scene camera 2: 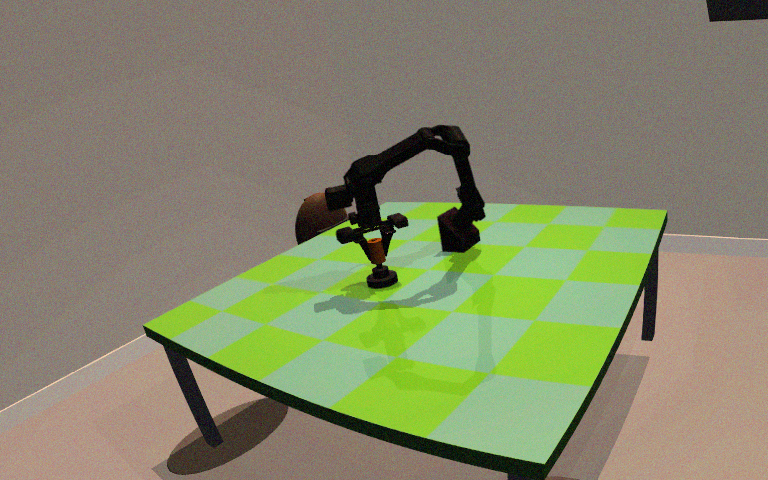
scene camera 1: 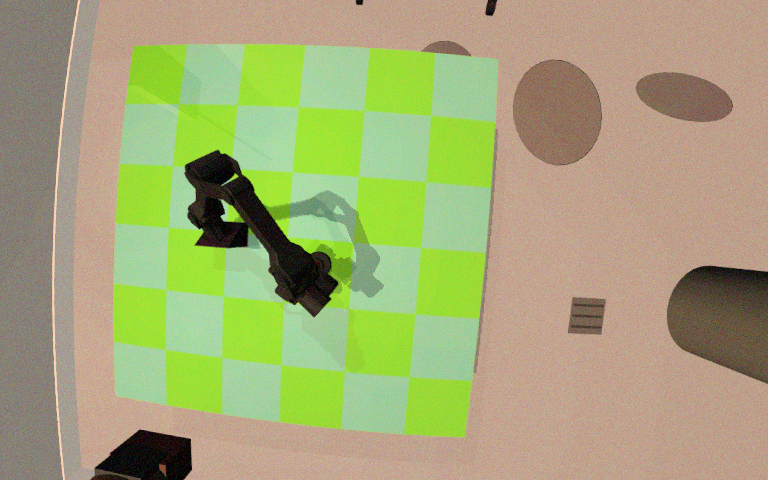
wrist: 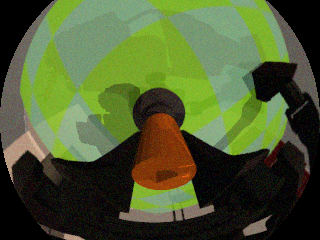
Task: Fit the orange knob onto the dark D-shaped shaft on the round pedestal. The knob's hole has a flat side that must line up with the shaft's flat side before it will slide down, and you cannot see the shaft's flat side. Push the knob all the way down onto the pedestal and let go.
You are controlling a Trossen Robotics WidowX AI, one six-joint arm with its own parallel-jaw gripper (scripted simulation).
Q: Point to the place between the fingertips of the gripper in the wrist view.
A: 160,134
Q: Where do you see an orange knob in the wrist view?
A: At 163,161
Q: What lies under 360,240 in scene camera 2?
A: The gripper.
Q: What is the gripper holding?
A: An orange knob.
